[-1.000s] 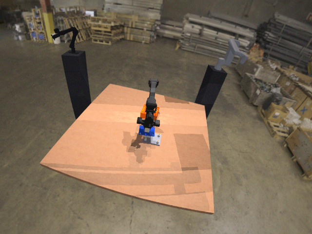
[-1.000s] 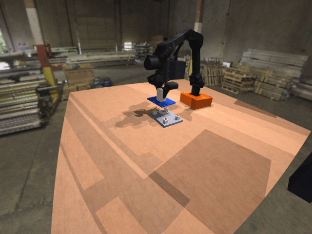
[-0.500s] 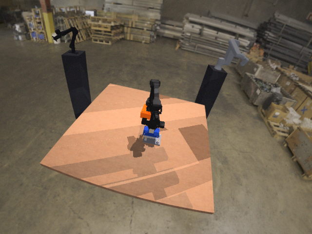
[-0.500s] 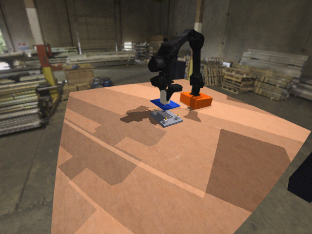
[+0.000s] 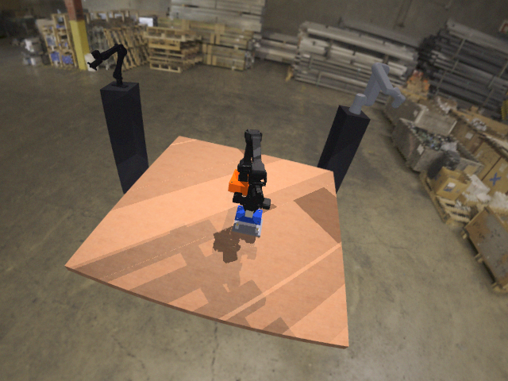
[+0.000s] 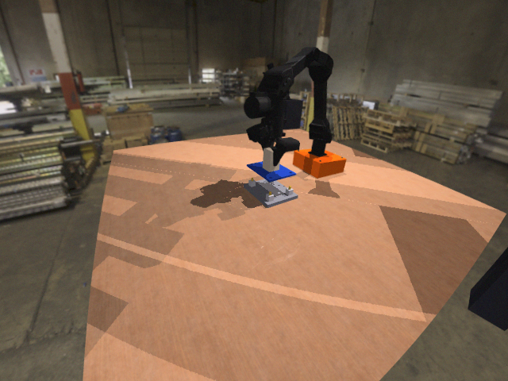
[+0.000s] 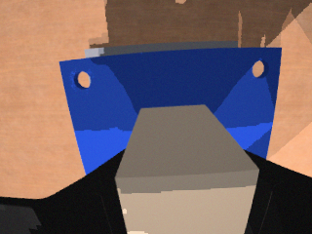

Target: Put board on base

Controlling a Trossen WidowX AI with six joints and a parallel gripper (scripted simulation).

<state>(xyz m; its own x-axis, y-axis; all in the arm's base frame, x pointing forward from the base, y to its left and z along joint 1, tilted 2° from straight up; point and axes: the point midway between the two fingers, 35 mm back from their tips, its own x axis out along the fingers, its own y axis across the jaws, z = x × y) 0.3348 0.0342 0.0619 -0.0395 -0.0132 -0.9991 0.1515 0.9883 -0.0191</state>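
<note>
Now: the grey base 10 cm below my gripper tip and 1 cm to the left of it. Round my gripper tip: blue board (right at my gripper tip).
</note>
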